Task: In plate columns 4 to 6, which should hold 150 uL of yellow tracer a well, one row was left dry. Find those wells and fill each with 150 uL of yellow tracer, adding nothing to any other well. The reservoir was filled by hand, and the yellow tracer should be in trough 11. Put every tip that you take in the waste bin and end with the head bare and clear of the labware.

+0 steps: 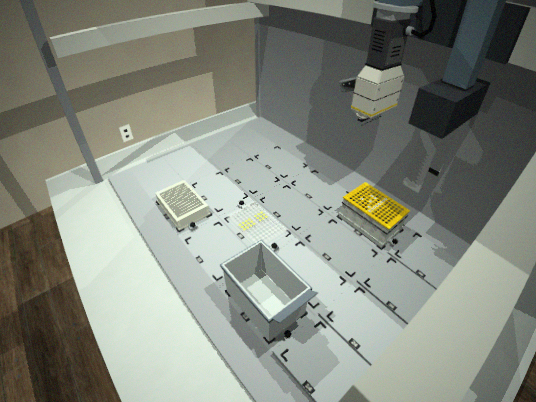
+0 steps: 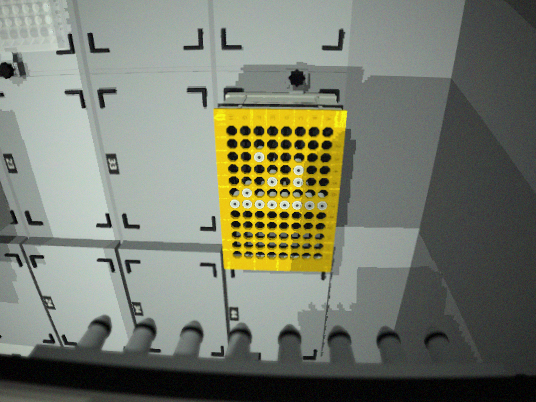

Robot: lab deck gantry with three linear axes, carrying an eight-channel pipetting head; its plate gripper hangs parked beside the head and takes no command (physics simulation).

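The pipetting head [image 1: 377, 92] is high at the back right. Its nozzles [image 2: 240, 340] are bare, in a row behind the yellow tip rack [image 1: 400, 222] [image 2: 278, 262]. The rack shows one full row of white tips [image 2: 272, 204], several scattered tips and many empty holes. The parked gripper [image 1: 425, 177] hangs beside the head, its fingers faint but apart, with nothing seen between them. The plate [image 1: 277, 232] [image 2: 30, 22] shows two yellow well blocks with a pale gap between them. The cream reservoir [image 1: 192, 218] stands left of it; trough 11's colour is unreadable. The grey waste bin [image 1: 248, 305] is in front.
Black clamp knobs stand by the labware, one by the tip rack [image 1: 395, 241] [image 2: 297, 77] and one by the plate [image 1: 274, 246] . A grey frame post [image 1: 70, 110] rises at the left. A pale frame beam [image 1: 450, 300] crosses the right foreground.
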